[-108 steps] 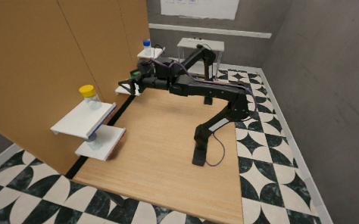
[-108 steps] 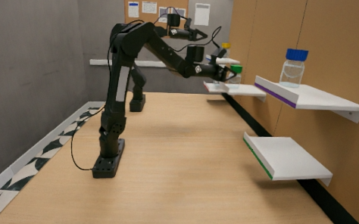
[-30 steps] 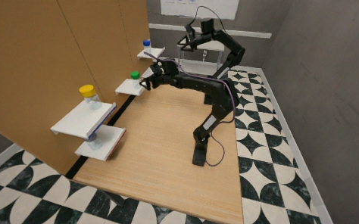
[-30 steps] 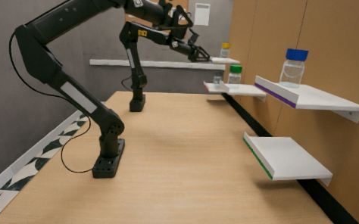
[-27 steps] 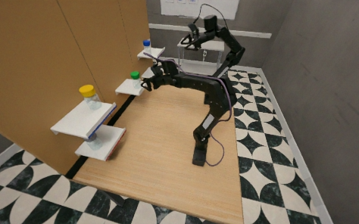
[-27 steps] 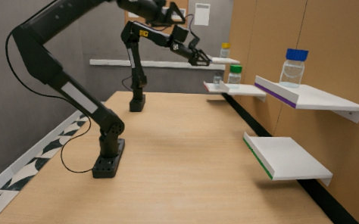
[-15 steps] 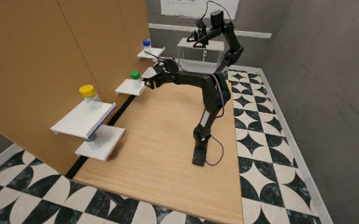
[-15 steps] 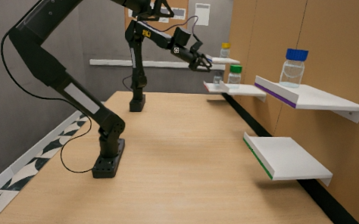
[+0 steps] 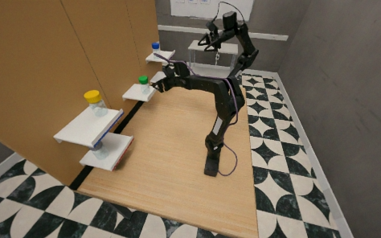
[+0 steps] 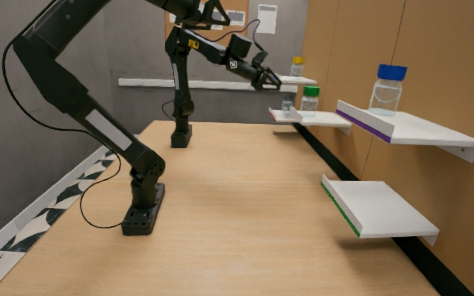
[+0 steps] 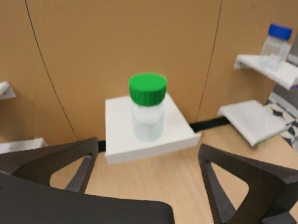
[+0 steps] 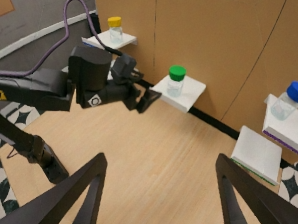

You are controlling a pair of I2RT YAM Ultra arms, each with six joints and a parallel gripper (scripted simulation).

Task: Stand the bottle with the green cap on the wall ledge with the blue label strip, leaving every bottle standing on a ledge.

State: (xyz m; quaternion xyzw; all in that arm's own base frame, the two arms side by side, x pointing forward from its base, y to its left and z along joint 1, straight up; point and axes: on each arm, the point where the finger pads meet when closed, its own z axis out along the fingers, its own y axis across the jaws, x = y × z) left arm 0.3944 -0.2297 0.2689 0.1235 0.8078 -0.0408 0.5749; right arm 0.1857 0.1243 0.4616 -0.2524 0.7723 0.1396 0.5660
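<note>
Right now my left hand is 11 cm short of the green-capped bottle, 2 cm to the left of it and 5 cm above it. The rest, counted from my left hand: blue-capped bottle: 16 cm ahead, 36 cm to the right, 4 cm above; then yellow-capped bottle: 14 cm ahead, 31 cm to the left, 4 cm above.
</note>
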